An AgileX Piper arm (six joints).
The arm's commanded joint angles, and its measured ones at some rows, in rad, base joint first. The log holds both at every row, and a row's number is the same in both.
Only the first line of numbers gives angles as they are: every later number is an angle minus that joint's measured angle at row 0.
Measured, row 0:
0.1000 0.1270 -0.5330 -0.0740 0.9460 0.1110
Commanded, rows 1 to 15:
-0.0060 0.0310 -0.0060 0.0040 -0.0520 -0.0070
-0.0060 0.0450 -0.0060 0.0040 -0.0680 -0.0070
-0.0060 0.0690 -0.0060 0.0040 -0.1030 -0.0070
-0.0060 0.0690 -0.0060 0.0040 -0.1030 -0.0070
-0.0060 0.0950 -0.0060 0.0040 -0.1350 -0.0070
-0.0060 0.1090 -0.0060 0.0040 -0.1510 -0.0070
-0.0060 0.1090 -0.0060 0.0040 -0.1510 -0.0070
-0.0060 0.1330 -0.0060 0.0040 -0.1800 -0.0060
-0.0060 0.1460 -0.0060 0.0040 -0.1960 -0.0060
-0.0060 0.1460 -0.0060 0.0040 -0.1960 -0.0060
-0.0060 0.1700 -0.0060 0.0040 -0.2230 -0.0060
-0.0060 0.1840 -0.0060 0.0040 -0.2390 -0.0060
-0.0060 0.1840 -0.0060 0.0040 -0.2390 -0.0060
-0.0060 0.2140 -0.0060 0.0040 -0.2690 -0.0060
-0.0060 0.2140 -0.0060 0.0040 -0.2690 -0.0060
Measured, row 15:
0.0000 0.1810 0.0000 0.0010 -0.2170 -0.0010
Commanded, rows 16 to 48:
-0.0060 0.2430 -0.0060 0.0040 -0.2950 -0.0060
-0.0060 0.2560 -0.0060 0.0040 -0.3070 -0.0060
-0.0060 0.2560 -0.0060 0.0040 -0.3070 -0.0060
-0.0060 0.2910 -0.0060 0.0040 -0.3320 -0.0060
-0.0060 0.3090 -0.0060 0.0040 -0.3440 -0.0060
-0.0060 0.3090 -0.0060 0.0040 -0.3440 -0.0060
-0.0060 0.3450 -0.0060 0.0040 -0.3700 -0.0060
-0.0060 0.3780 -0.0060 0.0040 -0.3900 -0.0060
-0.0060 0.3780 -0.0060 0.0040 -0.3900 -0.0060
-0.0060 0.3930 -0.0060 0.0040 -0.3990 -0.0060
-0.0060 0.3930 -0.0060 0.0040 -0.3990 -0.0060
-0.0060 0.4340 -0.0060 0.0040 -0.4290 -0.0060
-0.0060 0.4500 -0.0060 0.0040 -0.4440 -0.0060
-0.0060 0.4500 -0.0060 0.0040 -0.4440 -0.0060
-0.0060 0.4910 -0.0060 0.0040 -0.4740 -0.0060
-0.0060 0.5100 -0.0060 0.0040 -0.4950 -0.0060
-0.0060 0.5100 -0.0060 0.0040 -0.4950 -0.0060
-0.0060 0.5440 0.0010 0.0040 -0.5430 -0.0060
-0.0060 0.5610 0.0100 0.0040 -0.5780 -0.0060
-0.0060 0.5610 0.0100 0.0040 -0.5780 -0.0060
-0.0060 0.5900 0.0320 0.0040 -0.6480 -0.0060
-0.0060 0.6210 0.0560 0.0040 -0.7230 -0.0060
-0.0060 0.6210 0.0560 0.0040 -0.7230 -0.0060
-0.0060 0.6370 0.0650 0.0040 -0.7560 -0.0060
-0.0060 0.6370 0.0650 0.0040 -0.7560 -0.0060
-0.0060 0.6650 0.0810 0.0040 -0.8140 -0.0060
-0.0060 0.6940 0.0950 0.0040 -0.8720 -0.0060
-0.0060 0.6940 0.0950 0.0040 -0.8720 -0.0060
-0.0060 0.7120 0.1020 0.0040 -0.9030 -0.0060
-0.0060 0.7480 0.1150 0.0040 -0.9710 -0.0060
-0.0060 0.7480 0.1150 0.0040 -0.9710 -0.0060
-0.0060 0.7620 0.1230 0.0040 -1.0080 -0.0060
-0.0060 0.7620 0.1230 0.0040 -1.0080 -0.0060
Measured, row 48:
0.0000 0.7410 0.1120 0.0020 -0.9310 -0.0010
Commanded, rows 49 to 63:
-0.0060 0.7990 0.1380 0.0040 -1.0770 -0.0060
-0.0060 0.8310 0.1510 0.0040 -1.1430 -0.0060
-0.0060 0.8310 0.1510 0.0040 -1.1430 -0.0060
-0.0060 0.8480 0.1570 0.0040 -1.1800 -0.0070
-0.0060 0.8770 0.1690 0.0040 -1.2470 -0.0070
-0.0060 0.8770 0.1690 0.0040 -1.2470 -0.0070
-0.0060 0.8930 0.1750 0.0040 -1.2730 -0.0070
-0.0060 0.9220 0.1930 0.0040 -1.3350 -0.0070
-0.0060 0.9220 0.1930 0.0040 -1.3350 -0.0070
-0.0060 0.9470 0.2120 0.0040 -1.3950 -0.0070
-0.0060 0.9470 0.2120 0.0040 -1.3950 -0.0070
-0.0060 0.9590 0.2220 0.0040 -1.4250 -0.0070
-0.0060 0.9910 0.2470 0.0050 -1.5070 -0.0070
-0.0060 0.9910 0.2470 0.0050 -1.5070 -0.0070
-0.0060 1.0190 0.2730 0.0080 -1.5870 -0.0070
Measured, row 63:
0.0000 0.9890 0.2450 0.0020 -1.4650 -0.0010
